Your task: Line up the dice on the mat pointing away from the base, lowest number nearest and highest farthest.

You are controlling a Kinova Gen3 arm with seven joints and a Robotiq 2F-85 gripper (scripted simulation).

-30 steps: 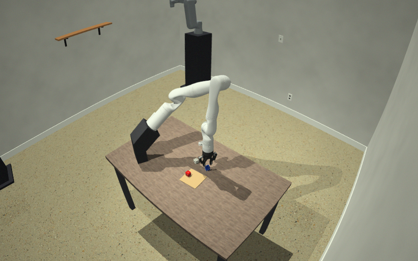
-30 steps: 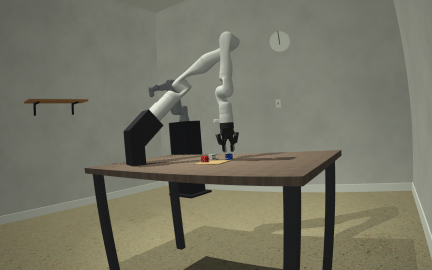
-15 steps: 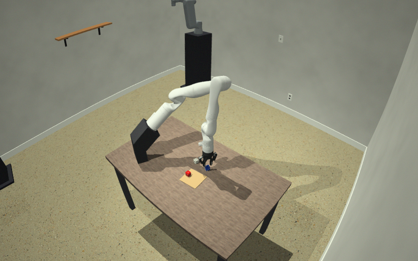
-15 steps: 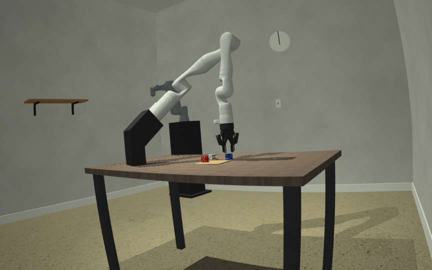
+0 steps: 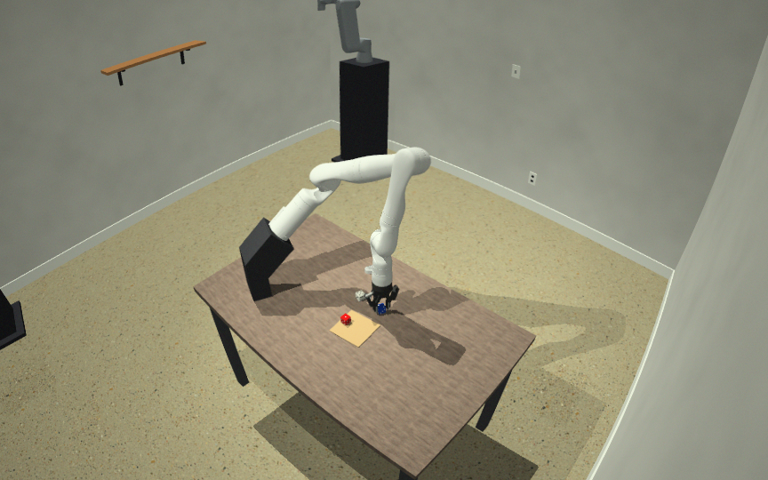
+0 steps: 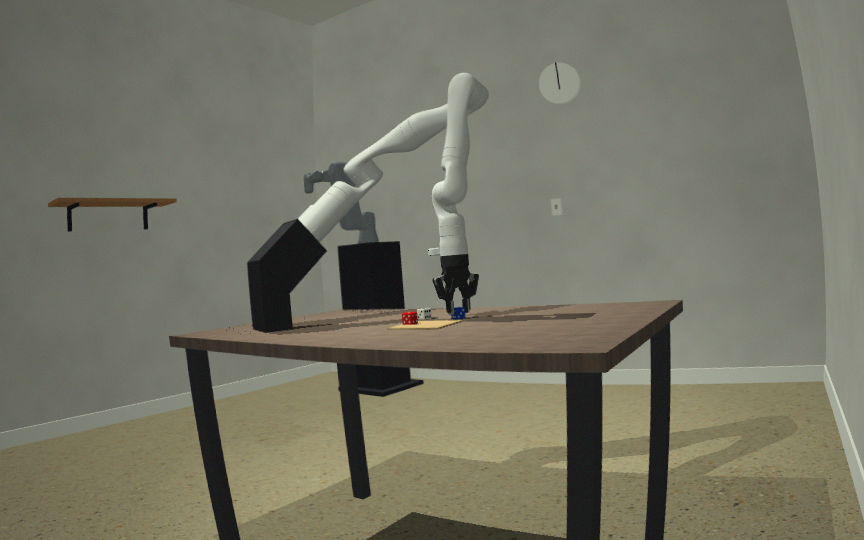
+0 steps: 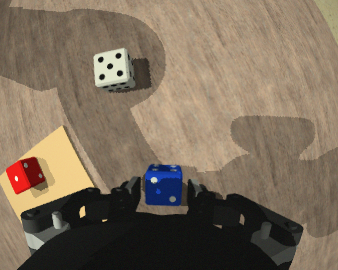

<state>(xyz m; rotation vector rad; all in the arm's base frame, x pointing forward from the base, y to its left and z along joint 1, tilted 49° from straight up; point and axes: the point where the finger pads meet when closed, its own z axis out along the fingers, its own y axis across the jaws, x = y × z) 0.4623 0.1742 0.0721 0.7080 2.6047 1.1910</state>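
My hand is 2 cm above the blue die. Round my hand: tan mat: 1 cm behind, 14 cm to the right, 3 cm below; red die: 5 cm behind, 14 cm to the right, 1 cm below; white die: 11 cm behind, 1 cm to the right, 2 cm below.
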